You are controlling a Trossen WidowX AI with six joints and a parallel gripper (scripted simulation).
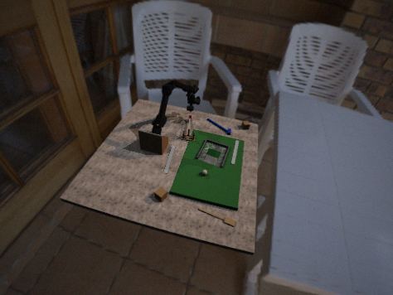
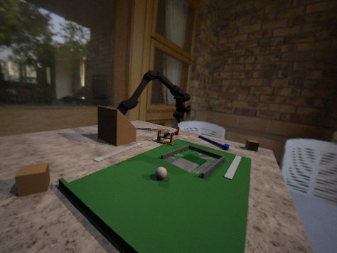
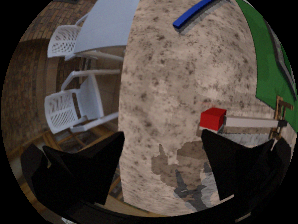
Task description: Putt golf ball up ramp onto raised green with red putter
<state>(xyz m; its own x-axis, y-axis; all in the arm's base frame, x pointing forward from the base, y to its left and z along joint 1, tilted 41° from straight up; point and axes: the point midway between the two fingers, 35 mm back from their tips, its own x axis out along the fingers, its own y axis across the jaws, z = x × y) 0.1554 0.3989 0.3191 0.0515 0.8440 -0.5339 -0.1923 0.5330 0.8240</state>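
The red putter is 180 mm to the right of my gripper tip, 70 mm below it and 30 mm ahead of it. The rest, counted from my gripper tip: green mat: 540 mm to the right, 320 mm ahead, 110 mm below; then blue putter: 310 mm ahead, 90 mm below, 50 mm to the right; then wooden gate: 320 mm to the right, 70 mm below, 70 mm ahead.
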